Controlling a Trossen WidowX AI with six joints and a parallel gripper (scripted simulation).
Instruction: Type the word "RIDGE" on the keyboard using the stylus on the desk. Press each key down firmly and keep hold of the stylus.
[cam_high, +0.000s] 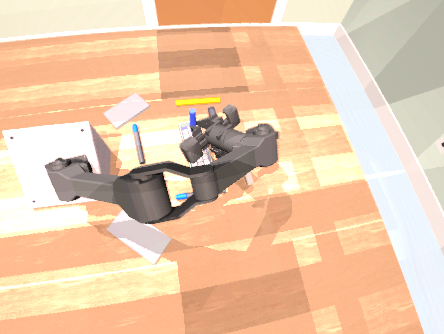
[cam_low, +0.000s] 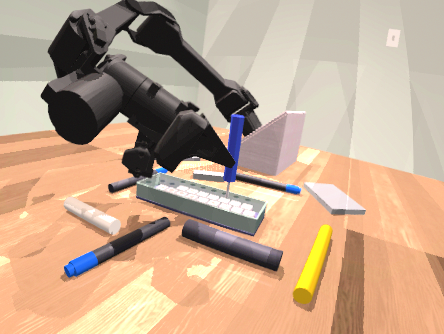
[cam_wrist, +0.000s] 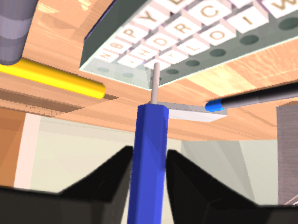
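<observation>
Now: gripper tip 80 mm short of the dark cylinder, 70 mm above it and 40 mm to the right of it. From my gripper tip the other things lie so: yellow cylinder 140 mm to the left, 70 mm below, 40 mm ahead; then blue stylus 10 mm below; then stylus tip 50 mm below.
</observation>
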